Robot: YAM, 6 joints.
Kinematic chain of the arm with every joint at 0, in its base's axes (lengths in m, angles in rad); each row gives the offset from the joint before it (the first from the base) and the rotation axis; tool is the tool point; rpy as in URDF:
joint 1: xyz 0 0 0.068 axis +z
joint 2: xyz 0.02 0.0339 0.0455 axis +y
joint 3: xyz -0.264 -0.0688 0 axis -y
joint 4: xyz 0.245 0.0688 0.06 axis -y
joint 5: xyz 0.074 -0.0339 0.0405 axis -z
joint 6: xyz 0.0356 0 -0.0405 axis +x
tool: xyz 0 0 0 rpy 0 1.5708 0
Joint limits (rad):
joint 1: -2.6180..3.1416
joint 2: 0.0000..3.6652
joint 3: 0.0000..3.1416
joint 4: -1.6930..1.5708
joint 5: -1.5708..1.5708
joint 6: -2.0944..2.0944
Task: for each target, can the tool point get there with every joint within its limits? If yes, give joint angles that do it. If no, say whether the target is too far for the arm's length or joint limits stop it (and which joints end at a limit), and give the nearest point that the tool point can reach.
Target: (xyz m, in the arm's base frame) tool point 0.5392 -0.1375 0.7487
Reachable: no: too far | nearest point 0.4107 -0.1047 0.5916 | short by 0.206 m
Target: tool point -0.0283 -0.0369 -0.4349
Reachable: no: joint limits stop it (at a limit: joint 2) | nearest point -0.0551 -0.0719 -0.3440 | short by 0.101 m
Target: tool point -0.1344 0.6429 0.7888
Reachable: no: too far | nearest point -0.0920 0.4399 0.5688 | short by 0.302 m
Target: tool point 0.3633 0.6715 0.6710
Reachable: no: too far | nearest point 0.2478 0.4580 0.4890 | short by 0.303 m
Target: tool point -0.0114 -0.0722 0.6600
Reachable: yes | joints 0.9293 1.1864 2.2220 1.3086 1.2722 0.2217
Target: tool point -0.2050 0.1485 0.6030
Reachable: yes | joints 2.3859 1.4960 1.9118 0.5419 -1.1511 -1.0605
